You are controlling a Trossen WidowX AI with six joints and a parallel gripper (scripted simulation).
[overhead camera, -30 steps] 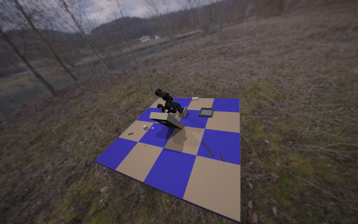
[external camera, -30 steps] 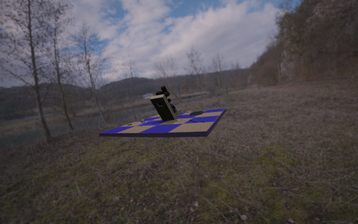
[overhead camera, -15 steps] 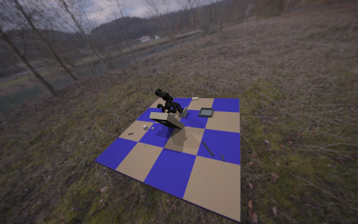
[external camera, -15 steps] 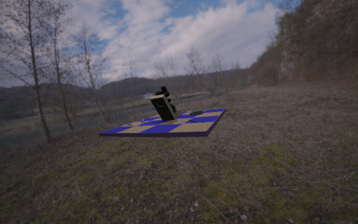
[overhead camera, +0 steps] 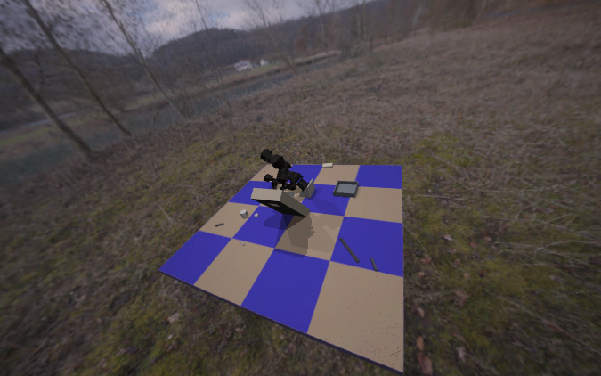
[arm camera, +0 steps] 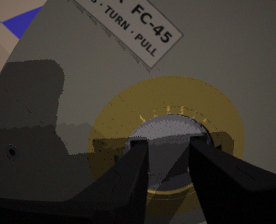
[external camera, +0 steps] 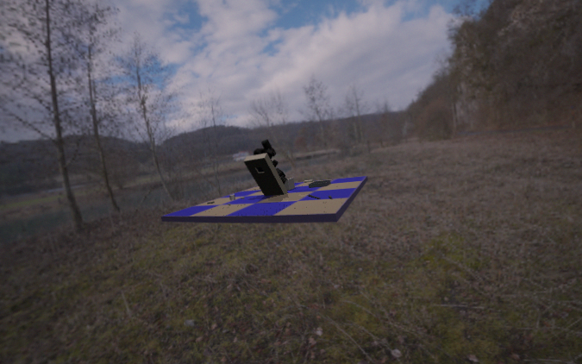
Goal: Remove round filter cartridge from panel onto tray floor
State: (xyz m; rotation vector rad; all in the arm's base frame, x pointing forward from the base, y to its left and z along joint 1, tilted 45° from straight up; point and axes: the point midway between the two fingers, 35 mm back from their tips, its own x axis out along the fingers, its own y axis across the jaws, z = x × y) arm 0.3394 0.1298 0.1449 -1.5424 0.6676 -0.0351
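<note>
Right now my gripper tip is 1 cm short of the round grey filter cartridge and 1 cm above it. From my gripper tip the other things lie so: square grey tray (42 cm behind, 30 cm to the left, 24 cm below); then tan service panel (8 cm below, 4 cm behind).
</note>
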